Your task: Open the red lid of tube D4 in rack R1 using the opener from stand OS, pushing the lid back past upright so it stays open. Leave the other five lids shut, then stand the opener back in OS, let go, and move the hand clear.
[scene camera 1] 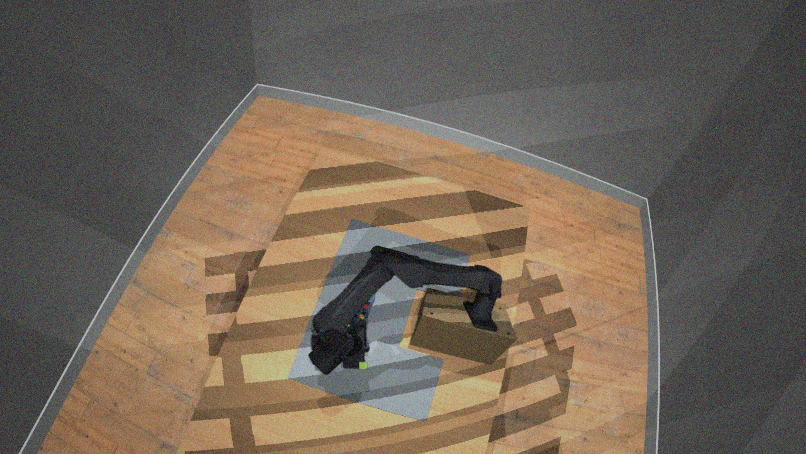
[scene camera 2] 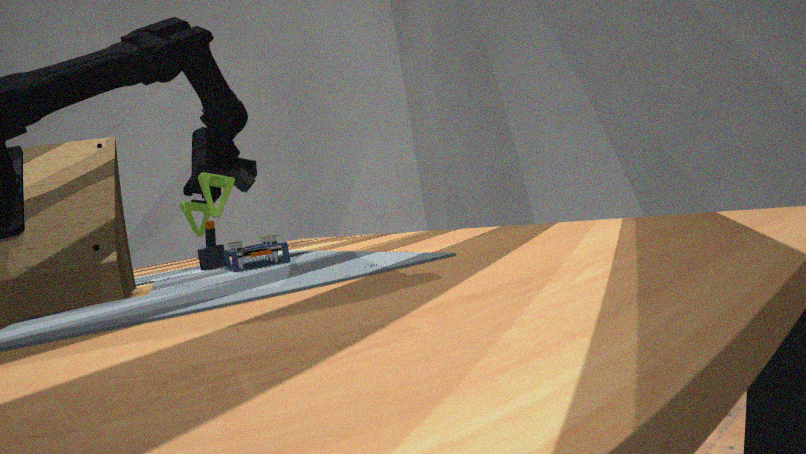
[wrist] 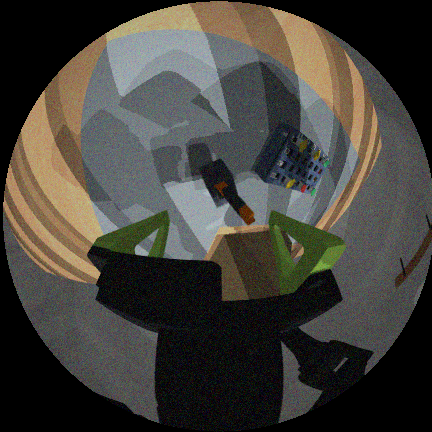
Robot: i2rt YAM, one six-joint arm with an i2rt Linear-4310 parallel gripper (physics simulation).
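Pixels of known places: gripper, fingertip midpoint: [scene camera 2: 207, 227] [wrist: 218, 215]; arm's base, origin of the base link: [scene camera 1: 478, 317].
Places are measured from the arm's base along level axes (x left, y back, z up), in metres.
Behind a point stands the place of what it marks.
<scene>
My gripper [scene camera 2: 207, 224] {x 0.127, y -0.328, z -0.090 m} [wrist: 218, 215] {x 0.127, y -0.328, z -0.090 m} is open, its two green fingers wide apart and nothing held between them. The dark opener [scene camera 2: 210, 234] {x 0.096, y -0.326, z -0.105 m} [wrist: 234, 199] {x 0.107, y -0.333, z -0.105 m} with an orange top stands upright in its dark stand [scene camera 2: 211, 258] {x 0.089, y -0.319, z -0.147 m} [wrist: 214, 171] {x 0.118, y -0.342, z -0.143 m}. In scene camera 2 the fingertips are around the height of the opener's top. The blue rack [scene camera 2: 284, 252] {x -0.086, y -0.395, z -0.150 m} [wrist: 272, 146] {x 0.036, y -0.378, z -0.164 m} is beside the stand and holds small tubes with coloured lids. One red lid [scene camera 1: 366, 306] {x -0.024, y -0.336, z -0.124 m} [wrist: 303, 188] {x -0.025, y -0.337, z -0.124 m} shows near the rack's corner in the wrist view; it looks shut, but is small. Rack labels are unreadable.
A grey-blue mat [scene camera 1: 394, 403] {x 0.274, y -0.191, z -0.166 m} [scene camera 2: 366, 265] {x -0.316, y -0.394, z -0.166 m} [wrist: 145, 45] lies under the rack and stand. A large wooden block [scene camera 1: 462, 341] {x 0.076, y -0.035, z -0.029 m} [scene camera 2: 62, 270] {x -0.129, y -0.089, z -0.120 m} [wrist: 250, 270] {x 0.032, y -0.174, z -0.076 m} is near the arm's base. The arm hides part of the rack in scene camera 1.
</scene>
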